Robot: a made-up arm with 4 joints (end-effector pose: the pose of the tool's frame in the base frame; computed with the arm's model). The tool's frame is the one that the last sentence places.
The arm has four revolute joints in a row. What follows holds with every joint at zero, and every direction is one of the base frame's.
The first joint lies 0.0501 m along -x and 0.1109 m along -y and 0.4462 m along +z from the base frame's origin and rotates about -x.
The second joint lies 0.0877 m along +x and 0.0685 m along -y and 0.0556 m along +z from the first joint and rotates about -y.
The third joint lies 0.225 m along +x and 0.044 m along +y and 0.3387 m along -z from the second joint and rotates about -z.
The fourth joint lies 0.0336 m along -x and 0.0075 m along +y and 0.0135 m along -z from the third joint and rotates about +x.
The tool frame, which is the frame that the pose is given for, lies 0.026 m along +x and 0.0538 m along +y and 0.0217 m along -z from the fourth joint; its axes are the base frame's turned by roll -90, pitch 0 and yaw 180 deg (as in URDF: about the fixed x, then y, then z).
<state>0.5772 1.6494 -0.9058 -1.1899</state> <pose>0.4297 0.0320 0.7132 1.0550 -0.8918 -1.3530</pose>
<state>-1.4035 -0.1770 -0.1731 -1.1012</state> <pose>0.1774 0.2674 0.3686 -0.1167 2.3538 -1.7037</pose>
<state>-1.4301 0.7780 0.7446 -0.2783</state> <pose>0.4918 -0.0672 0.4600 -0.8489 -2.2472 0.1142</pose>
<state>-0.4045 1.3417 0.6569 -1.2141</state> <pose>0.4876 -0.1954 0.6050 -1.5717 -1.2461 1.6571</pose>
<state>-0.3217 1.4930 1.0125 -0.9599</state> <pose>0.4636 -0.2004 0.6921 -1.7249 -1.5732 1.1484</pose>
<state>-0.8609 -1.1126 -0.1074 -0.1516</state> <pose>-0.2113 0.1394 0.2730 1.5342 -2.3107 0.9697</pose>
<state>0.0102 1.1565 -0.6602 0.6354</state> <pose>0.4192 -0.0889 0.5303 -0.0284 1.4577 -1.2100</pose>
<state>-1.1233 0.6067 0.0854 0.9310</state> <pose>0.4038 -0.0225 0.4404 0.7327 2.6385 0.6882</pose>
